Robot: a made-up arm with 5 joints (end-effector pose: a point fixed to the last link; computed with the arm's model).
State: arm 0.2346 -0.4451 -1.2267 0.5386 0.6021
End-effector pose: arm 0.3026 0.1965 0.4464 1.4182 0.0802 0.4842
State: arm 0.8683 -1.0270 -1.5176 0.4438 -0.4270
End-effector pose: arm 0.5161 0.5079 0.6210 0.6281 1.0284 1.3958
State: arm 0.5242 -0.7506 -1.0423 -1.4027 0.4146
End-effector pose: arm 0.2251 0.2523 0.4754 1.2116 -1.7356 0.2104
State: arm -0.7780 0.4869 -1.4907 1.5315 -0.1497
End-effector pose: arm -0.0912 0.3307 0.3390 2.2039 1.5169 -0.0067
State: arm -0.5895 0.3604 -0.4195 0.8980 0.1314
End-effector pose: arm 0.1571 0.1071 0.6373 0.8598 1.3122 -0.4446
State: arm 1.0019 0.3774 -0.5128 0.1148 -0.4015
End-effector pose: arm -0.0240 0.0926 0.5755 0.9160 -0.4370 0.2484
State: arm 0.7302 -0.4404 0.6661 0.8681 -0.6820
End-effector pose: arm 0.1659 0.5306 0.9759 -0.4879 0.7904 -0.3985
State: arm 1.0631 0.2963 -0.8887 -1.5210 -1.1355
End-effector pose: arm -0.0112 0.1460 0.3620 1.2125 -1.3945 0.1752
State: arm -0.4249 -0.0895 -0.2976 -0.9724 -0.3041
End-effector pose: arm 0.1813 0.1585 0.7652 0.5163 -0.0778 0.0566
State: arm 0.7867 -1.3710 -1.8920 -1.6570 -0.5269
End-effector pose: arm 0.3540 0.3588 0.4268 1.6257 -0.3265 0.5513
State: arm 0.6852 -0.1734 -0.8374 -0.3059 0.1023
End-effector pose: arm 0.1203 0.1077 0.5962 0.9895 -0.8570 0.4336
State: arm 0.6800 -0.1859 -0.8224 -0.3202 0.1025
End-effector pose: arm 0.1205 0.1089 0.6039 0.9721 -0.8614 0.4390
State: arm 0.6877 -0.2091 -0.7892 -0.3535 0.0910
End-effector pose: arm 0.1193 0.1112 0.6209 0.9316 -0.8807 0.4600
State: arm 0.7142 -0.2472 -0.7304 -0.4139 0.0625
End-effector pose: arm 0.1147 0.1165 0.6505 0.8583 -0.9226 0.5033
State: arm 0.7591 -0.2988 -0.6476 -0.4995 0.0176
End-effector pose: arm 0.1037 0.1270 0.6904 0.7528 -0.9883 0.5678
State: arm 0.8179 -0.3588 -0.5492 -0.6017 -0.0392
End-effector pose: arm 0.0842 0.1439 0.7338 0.6241 -1.0728 0.6463
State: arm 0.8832 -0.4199 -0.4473 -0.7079 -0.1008
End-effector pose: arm 0.0567 0.1658 0.7726 0.4861 -1.1657 0.7279
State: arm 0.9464 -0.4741 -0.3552 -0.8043 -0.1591
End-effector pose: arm 0.0259 0.1888 0.8009 0.3564 -1.2537 0.8009
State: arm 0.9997 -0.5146 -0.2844 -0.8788 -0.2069
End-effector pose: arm -0.0018 0.2081 0.8172 0.2520 -1.3244 0.8555
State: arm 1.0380 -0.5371 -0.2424 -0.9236 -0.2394
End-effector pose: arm -0.0213 0.2200 0.8238 0.1860 -1.3697 0.8864
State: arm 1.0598 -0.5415 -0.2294 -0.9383 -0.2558
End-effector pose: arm -0.0307 0.2235 0.8241 0.1612 -1.3884 0.8941
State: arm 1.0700 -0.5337 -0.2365 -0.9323 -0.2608
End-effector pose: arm -0.0325 0.2210 0.8210 0.1659 -1.3890 0.8867
